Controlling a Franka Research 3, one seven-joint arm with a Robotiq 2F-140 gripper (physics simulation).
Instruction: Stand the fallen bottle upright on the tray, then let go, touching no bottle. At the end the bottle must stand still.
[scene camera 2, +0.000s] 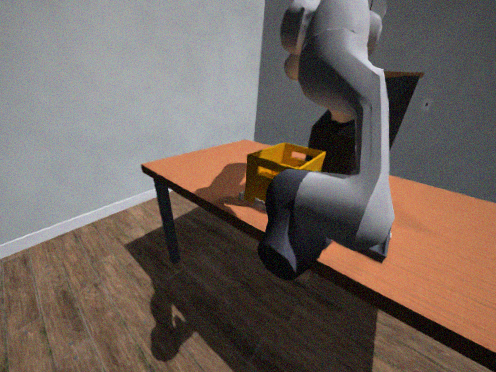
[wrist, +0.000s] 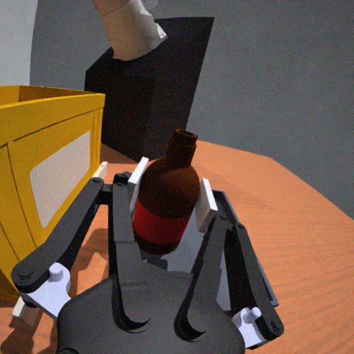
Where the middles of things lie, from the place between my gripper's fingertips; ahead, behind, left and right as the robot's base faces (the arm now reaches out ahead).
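Labels:
I find the brown bottle (wrist: 169, 187) 10 mm below my hand, and it is also 10 mm to the right of my hand and 10 mm ahead of it.

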